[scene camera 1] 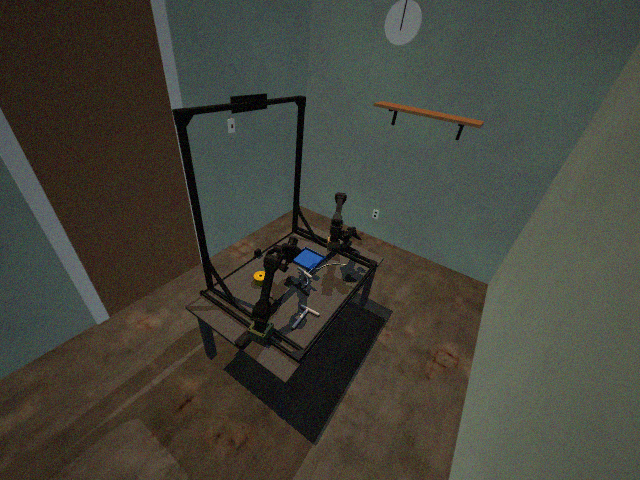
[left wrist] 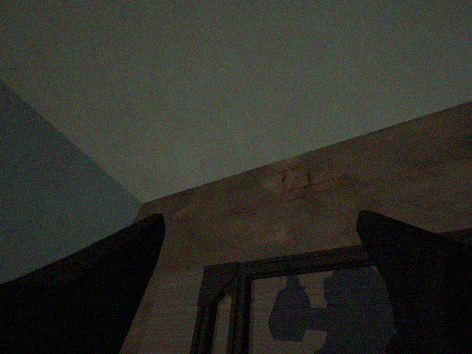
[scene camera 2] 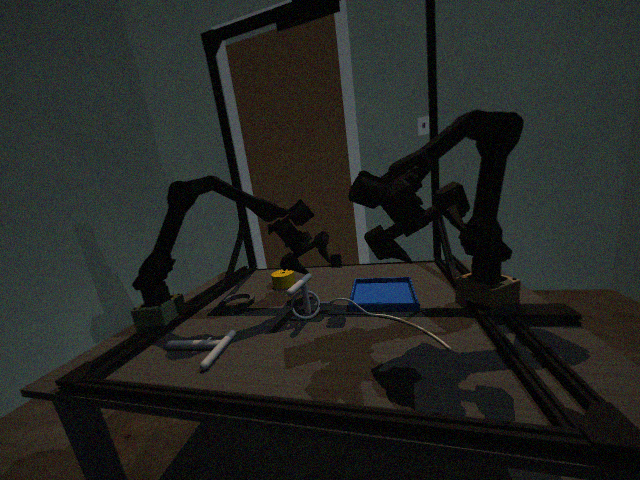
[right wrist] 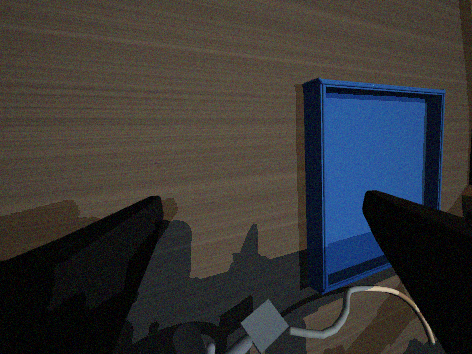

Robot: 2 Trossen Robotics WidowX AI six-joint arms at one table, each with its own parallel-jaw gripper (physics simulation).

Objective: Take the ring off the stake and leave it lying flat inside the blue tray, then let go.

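Places are measured from the left arm's base along level axes (x ahead, y left, z up), in metres.
Where they show: left gripper, fingertip midpoint: [scene camera 1: 358, 245] [left wrist: 260, 221] [scene camera 2: 437, 246]; right gripper, fingertip midpoint: [scene camera 1: 289, 262] [scene camera 2: 319, 268] [right wrist: 261, 203]; left arm's base at its link origin: [scene camera 1: 334, 239] [scene camera 2: 486, 278]; right arm's base at its link origin: [scene camera 1: 260, 326] [scene camera 2: 157, 301].
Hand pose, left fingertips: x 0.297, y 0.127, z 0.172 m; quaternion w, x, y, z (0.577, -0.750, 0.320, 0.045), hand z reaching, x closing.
Things, the pixels of their top centre, and the offset from my left fingertips. "spot": a spot on its surface instead.
- pale ring at a spot on its surface: [scene camera 2: 318, 305] spot: dx +0.103, dy -0.338, dz -0.217 m
- pale stake at its top centre: [scene camera 2: 299, 280] dx +0.143, dy -0.354, dz -0.133 m
- blue tray at its top centre: [right wrist: 392, 180] [scene camera 2: 382, 289] [scene camera 1: 308, 257] dx -0.110, dy -0.326, dz -0.221 m
- pale curved cord at a spot on its surface: [scene camera 2: 392, 316] spot: dx -0.050, dy -0.200, dz -0.235 m
- yellow round block at its top centre: [scene camera 2: 282, 272] [scene camera 1: 260, 275] dx +0.141, dy -0.639, dz -0.194 m
- dark curved piece at its top centre: [scene camera 2: 236, 299] dx +0.327, dy -0.577, dz -0.229 m
A pale ring [scene camera 2: 318, 305] stands nearly upright around or against a pale stake [scene camera 2: 299, 284] with a bar across its top; how they are joined is too small to tell. The blue tray [scene camera 2: 385, 295] [right wrist: 375, 150] [scene camera 1: 308, 258] lies to the right of the stake in scene camera 2, and no ring shows in it. My right gripper [right wrist: 261, 203] [scene camera 2: 320, 265] is open and empty, above and behind the stake in scene camera 2, left of the tray. My left gripper [left wrist: 260, 221] [scene camera 2: 435, 243] is open and empty, high above the tray's right side.
A pale curved cord [scene camera 2: 392, 316] runs from near the stake past the tray's front. A yellow round block [scene camera 2: 283, 279] [scene camera 1: 259, 275] stands behind the stake. A dark curved piece [scene camera 2: 238, 296] lies at the left. Pale joined rods [scene camera 2: 218, 350] lie at the front left.
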